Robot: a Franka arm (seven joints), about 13 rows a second.
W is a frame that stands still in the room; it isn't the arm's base.
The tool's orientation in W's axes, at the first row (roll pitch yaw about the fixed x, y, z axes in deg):
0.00, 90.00, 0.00
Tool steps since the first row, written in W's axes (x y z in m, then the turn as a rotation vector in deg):
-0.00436, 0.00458, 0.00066, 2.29, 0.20, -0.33
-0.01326, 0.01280, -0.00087, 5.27, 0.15, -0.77
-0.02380, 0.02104, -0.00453, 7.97, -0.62, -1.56
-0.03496, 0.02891, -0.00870, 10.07, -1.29, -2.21
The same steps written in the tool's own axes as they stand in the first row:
-0.00066, 0.00458, -0.00436, 0.33, 0.20, 2.29
0.00087, 0.01280, -0.01326, 0.77, 0.15, 5.27
0.00453, 0.02104, -0.02380, 1.56, -0.62, 7.97
0.00870, 0.02891, -0.03496, 2.21, -1.29, 10.07

